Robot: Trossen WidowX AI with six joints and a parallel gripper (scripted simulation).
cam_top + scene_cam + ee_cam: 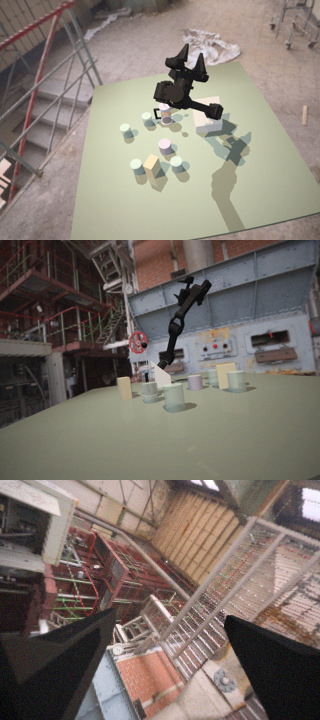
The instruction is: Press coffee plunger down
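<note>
Right now the coffee press is 530 mm below my gripper tip, 280 mm to the right of it and 140 mm ahead of it.
</note>
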